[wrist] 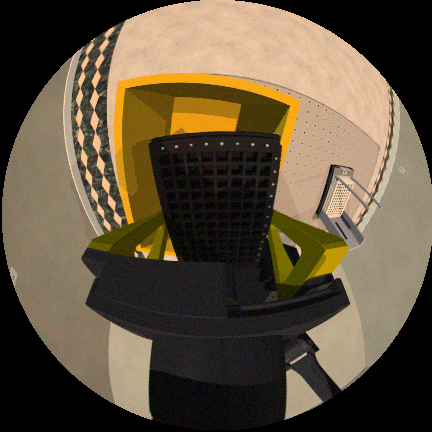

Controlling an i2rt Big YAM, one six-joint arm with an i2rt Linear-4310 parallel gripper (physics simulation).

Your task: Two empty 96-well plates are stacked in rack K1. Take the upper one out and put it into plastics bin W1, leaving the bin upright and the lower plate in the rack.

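Frame: origin at the arm's base, x back, y left, z down, level; metres.
Seen in the pictures: gripper, between the fingertips: (217, 214).
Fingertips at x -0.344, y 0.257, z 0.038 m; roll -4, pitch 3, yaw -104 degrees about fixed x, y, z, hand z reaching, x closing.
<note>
A point is followed by its place in that frame.
My gripper (217, 214) {x -0.344, y 0.257, z 0.038 m} is shut on a black 96-well plate (217, 187) {x -0.375, y 0.265, z 0.027 m}, one yellow-green finger at each long side. The plate is in front of and over the near part of the bin, and hides part of it. The orange-yellow bin W1 (119, 115) {x -0.416, y 0.344, z 0.043 m} stands upright, its inside floor showing beyond the plate's far edge. How high the plate is above the rim is hard to tell. At the right stands the grey rack K1 (355, 232) {x -0.297, y -0.155, z 0.106 m} with a pale 96-well plate (339, 197) {x -0.341, y -0.096, z 0.192 m} in it.
A perforated board (320, 135) {x -0.456, y 0.041, z 0.223 m} lies on the table under the rack, right of the bin. Two thin grey rods (367, 194) {x -0.408, y -0.111, z 0.120 m} stick out beside the rack. A patterned dark border (95, 110) runs along the table's left edge, with another at the right.
</note>
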